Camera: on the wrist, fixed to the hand. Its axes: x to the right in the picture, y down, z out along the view.
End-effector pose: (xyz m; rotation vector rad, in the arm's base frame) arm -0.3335 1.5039 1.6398 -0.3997 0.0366 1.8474
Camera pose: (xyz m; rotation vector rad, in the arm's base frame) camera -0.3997 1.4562 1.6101 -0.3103 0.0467 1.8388
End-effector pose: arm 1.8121 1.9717 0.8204 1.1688 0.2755 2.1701
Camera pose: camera 1.7653 1.8997 0.8333 1.2512 0.3199 2.1269
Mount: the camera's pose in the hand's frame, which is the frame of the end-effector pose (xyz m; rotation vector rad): -0.0185 0.0820 -0.0219 0.0547 -0.0549 -0.0138
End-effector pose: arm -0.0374 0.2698 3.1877 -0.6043 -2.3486 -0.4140
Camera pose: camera 0.0294 0.3235 3.2018 -0.5807 -2.4094 -0.3422
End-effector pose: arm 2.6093 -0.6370 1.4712 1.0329 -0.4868 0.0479
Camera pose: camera 2.5792 -0.5726 1.5211 1.0933 -0.5306 0.0207
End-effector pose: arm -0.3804 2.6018 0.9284 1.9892 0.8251 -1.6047
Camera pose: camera -0.3106 2.5545 0.9494 1.9713 0.7837 -1.6990
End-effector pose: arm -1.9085 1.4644 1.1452 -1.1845 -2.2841 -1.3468
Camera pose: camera -1.8399 1.4572 1.1980 -1.2047 -2.3553 -1.2631
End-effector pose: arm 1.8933 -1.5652 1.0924 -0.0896 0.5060 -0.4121
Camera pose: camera 1.8975 -1.4824 1.0666 -0.0515 0.4399 -0.4356
